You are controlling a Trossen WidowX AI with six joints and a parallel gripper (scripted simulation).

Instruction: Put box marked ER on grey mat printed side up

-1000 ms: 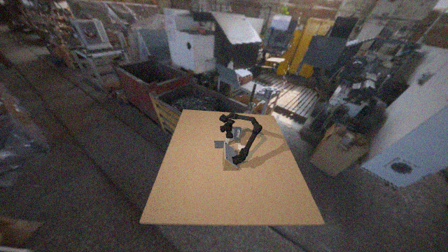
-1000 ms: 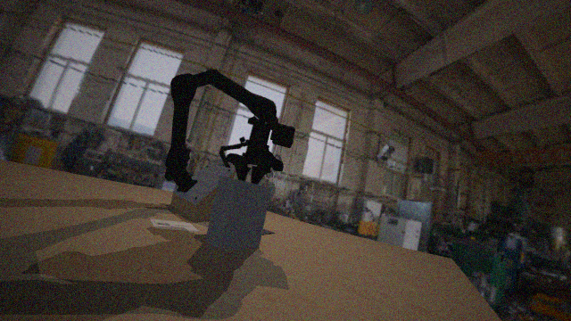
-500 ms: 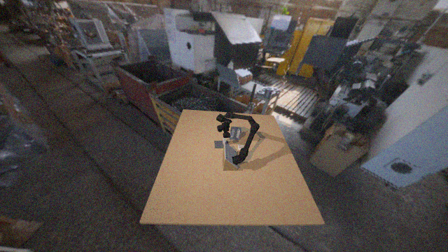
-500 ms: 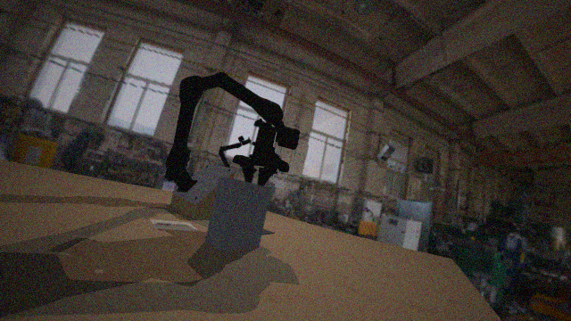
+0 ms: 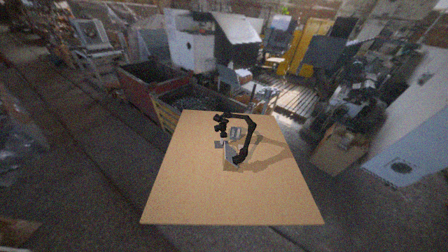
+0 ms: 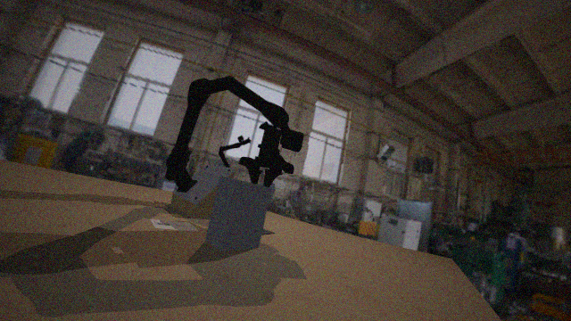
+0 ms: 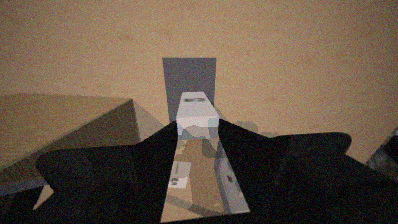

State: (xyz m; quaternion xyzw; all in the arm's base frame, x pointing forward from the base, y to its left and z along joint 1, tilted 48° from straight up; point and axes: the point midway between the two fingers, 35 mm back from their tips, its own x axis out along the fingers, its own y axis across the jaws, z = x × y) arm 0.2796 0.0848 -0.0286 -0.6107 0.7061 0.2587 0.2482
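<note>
Now: the grey mat 130 mm below my gripper tip. Round my gripper tip: paper (230 mm to the right, 130 mm below, 60 mm behind).
</note>
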